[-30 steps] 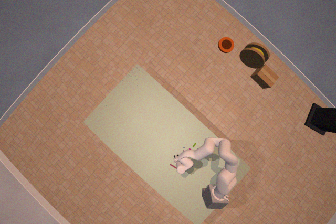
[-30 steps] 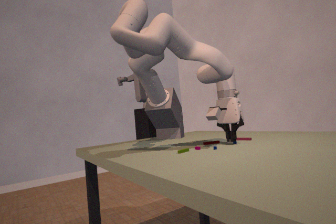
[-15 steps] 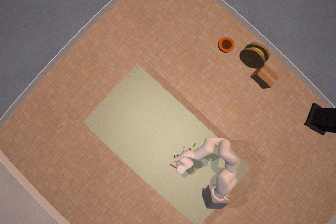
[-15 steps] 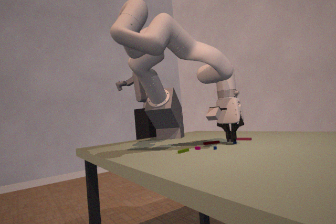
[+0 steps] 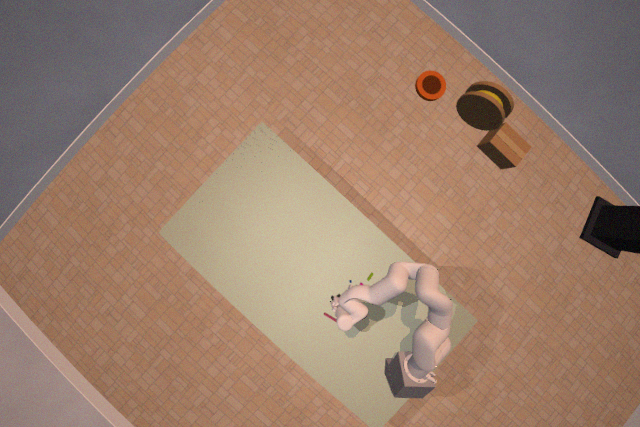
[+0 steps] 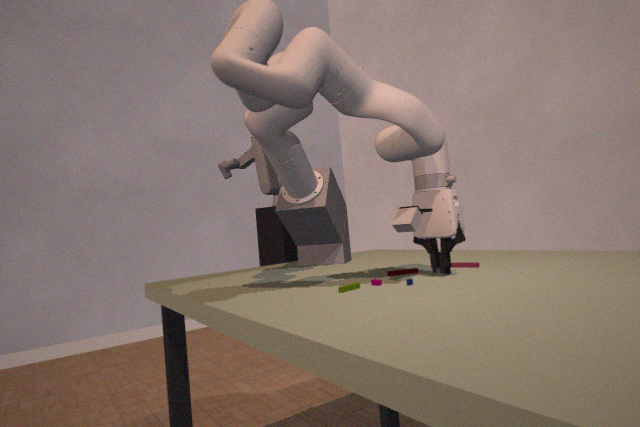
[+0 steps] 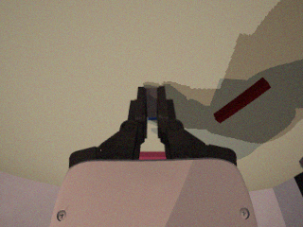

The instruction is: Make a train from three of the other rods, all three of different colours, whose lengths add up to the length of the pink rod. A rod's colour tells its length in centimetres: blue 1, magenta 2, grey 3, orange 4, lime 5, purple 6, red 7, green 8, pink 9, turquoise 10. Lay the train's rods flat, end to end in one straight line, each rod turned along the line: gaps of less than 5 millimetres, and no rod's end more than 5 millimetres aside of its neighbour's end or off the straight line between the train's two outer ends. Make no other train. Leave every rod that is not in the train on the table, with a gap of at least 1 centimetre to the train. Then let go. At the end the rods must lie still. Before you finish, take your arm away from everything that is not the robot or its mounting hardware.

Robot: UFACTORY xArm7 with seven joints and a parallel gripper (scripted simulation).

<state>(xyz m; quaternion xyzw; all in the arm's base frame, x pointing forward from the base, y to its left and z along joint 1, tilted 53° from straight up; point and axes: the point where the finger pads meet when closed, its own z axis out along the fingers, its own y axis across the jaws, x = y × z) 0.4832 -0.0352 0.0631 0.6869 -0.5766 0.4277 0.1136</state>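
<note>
Now: hand 18 cm to the left of the lime rod, 10 cm past it and 2 cm above it. The rest, counted from my hand: grey rod: 2 cm below; then red rod: 10 cm behind, 2 cm below, 1 cm to the left; then pink rod: 13 cm to the left, 2 cm below, 1 cm behind.
</note>
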